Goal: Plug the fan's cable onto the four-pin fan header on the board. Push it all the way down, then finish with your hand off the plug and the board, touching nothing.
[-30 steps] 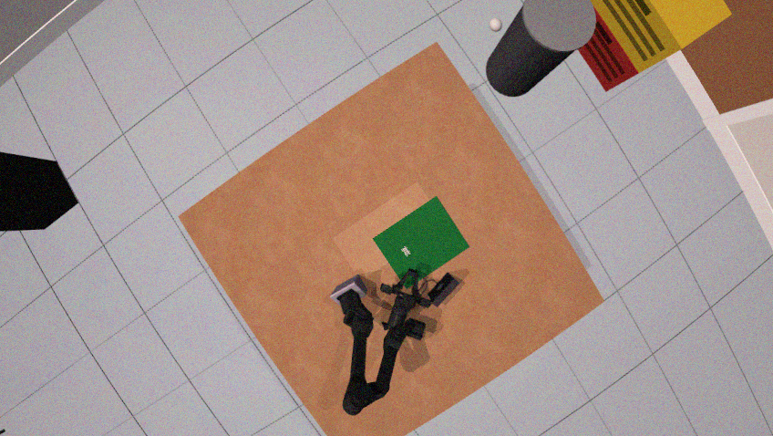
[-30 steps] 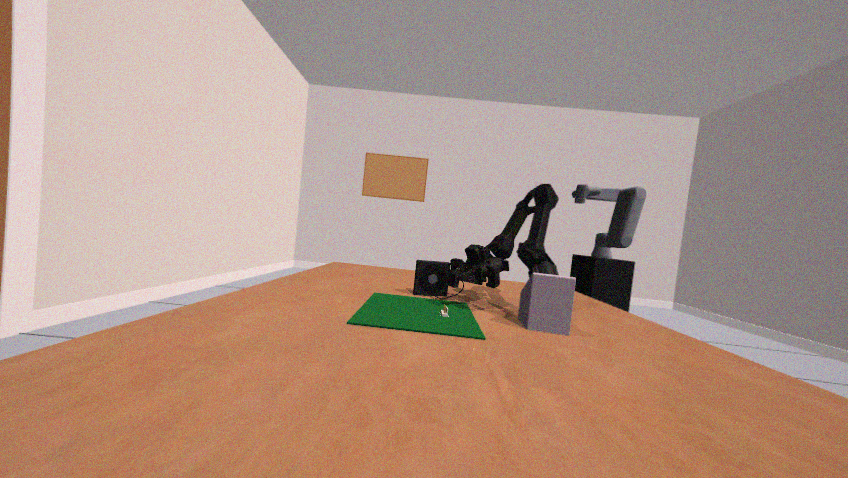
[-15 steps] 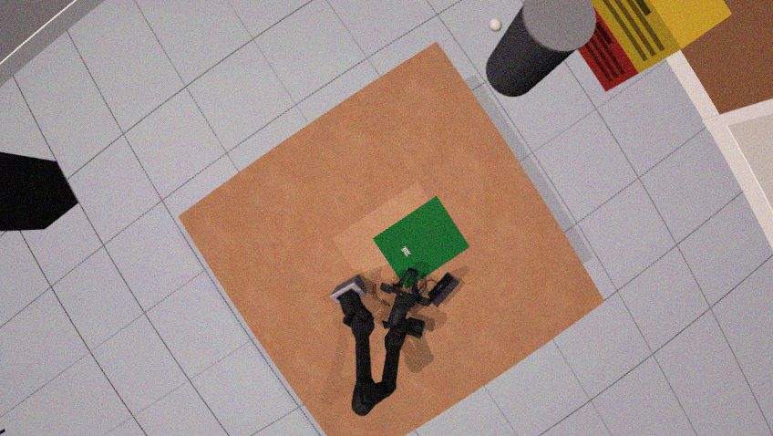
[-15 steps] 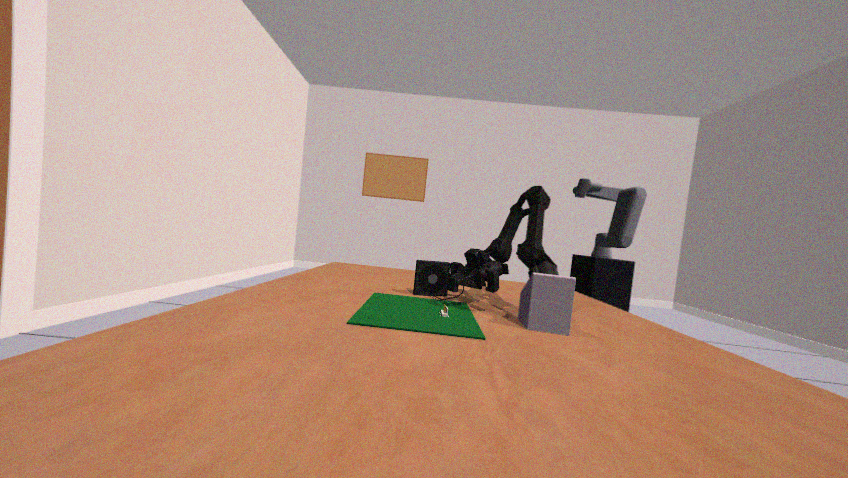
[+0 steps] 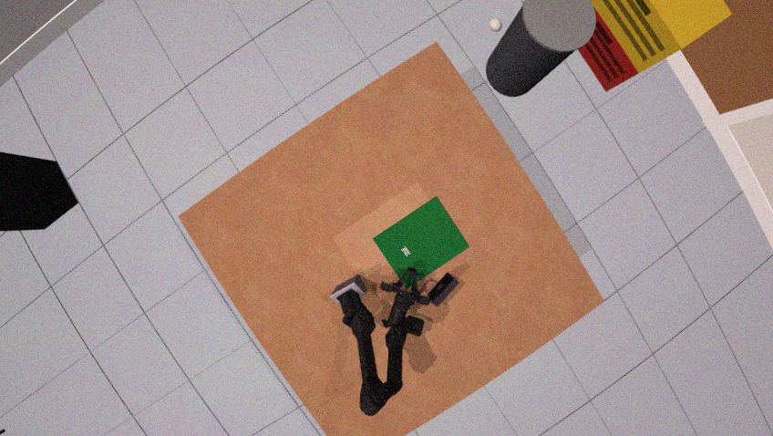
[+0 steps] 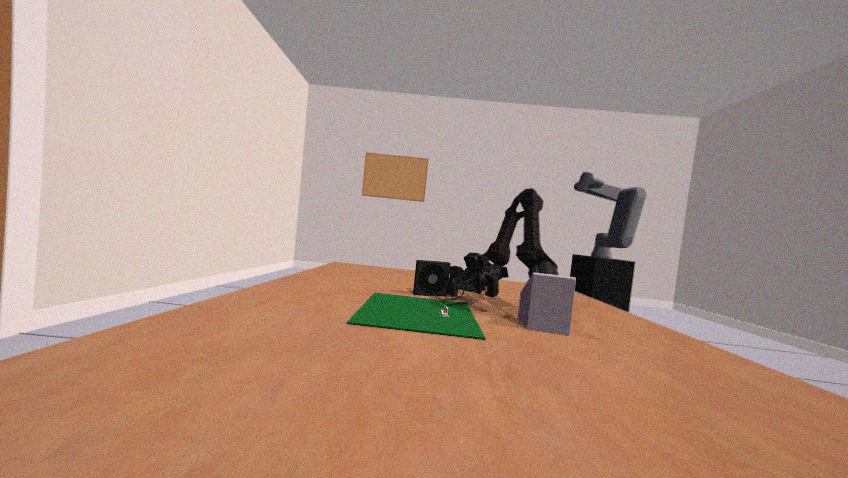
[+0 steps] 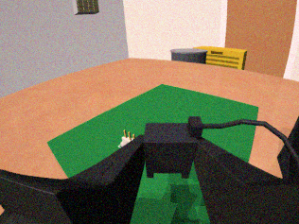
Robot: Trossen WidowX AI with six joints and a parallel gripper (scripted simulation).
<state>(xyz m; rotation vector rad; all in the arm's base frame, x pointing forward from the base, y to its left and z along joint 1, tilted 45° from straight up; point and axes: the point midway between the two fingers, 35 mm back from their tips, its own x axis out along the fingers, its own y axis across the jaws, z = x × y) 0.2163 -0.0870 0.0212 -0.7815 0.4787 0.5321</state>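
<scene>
The dark fan is 110 mm to the right of my gripper tip, 60 mm ahead of it and 10 mm below it. The rest, counted from my gripper tip: black plug: 10 mm below; then white four-pin fan header: 70 mm to the left, 70 mm below, 20 mm ahead; then green board: 90 mm ahead, 80 mm below, 60 mm to the left.
</scene>
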